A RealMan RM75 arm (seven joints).
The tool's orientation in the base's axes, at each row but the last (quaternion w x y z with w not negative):
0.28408 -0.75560 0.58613 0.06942
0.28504 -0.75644 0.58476 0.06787
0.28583 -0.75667 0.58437 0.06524
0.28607 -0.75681 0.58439 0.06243
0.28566 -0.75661 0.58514 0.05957
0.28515 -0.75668 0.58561 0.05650
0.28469 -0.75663 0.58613 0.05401
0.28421 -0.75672 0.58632 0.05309
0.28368 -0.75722 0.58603 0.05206
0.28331 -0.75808 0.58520 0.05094
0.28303 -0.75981 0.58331 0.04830
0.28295 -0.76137 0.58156 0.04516
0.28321 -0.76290 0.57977 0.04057
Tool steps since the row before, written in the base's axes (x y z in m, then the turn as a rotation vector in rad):
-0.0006 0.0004 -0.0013 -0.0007 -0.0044 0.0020
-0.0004 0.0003 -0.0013 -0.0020 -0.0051 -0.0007
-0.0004 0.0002 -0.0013 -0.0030 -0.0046 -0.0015
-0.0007 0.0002 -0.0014 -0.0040 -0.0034 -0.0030
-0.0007 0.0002 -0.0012 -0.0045 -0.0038 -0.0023
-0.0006 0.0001 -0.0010 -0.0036 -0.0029 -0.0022
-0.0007 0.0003 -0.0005 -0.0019 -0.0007 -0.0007
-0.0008 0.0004 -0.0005 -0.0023 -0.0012 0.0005
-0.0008 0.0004 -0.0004 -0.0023 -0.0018 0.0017
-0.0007 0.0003 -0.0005 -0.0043 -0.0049 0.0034
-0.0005 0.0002 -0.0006 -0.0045 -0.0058 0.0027
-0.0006 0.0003 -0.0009 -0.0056 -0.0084 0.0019
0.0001 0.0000 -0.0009 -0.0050 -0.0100 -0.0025
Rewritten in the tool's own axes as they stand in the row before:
0.0000 0.0009 0.0011 0.0026 0.0006 -0.0041
0.0002 0.0008 0.0011 0.0040 0.0029 -0.0025
0.0003 0.0008 0.0011 0.0036 0.0040 -0.0018
0.0002 0.0011 0.0011 0.0029 0.0053 -0.0002
0.0001 0.0010 0.0009 0.0028 0.0055 -0.0011
0.0001 0.0009 0.0007 0.0023 0.0045 -0.0005
-0.0003 0.0008 0.0004 0.0003 0.0021 -0.0002
-0.0004 0.0009 0.0004 0.0001 0.0021 -0.0016
-0.0004 0.0008 0.0003 0.0001 0.0018 -0.0029
-0.0003 0.0008 0.0004 0.0015 0.0034 -0.0063
-0.0001 0.0006 0.0005 0.0025 0.0040 -0.0062
-0.0001 0.0008 0.0007 0.0047 0.0058 -0.0071
0.0004 0.0003 0.0008 0.0080 0.0072 -0.0040

